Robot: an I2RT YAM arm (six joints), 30 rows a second.
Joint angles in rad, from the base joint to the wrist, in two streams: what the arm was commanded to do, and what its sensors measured. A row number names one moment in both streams.
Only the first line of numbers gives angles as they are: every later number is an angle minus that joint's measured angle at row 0.
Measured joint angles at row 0: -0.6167 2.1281 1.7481 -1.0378 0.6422 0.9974
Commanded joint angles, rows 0 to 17: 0.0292 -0.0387 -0.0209 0.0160 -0.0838 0.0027; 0.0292 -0.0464 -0.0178 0.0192 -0.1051 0.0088; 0.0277 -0.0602 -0.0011 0.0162 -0.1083 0.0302; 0.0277 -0.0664 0.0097 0.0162 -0.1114 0.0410; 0.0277 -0.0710 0.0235 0.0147 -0.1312 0.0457; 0.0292 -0.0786 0.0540 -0.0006 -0.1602 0.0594; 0.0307 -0.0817 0.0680 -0.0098 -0.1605 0.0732; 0.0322 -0.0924 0.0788 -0.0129 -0.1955 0.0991; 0.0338 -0.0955 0.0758 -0.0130 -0.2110 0.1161; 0.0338 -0.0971 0.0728 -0.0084 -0.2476 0.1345; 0.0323 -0.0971 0.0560 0.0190 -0.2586 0.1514; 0.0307 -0.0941 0.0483 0.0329 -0.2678 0.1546; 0.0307 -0.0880 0.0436 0.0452 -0.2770 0.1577; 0.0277 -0.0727 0.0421 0.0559 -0.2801 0.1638; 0.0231 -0.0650 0.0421 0.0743 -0.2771 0.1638; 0.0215 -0.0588 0.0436 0.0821 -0.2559 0.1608; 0.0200 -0.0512 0.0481 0.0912 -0.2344 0.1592; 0.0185 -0.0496 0.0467 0.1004 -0.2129 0.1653
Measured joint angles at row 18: 0.0100 -0.0462 0.0363 0.0149 -0.2167 0.1205
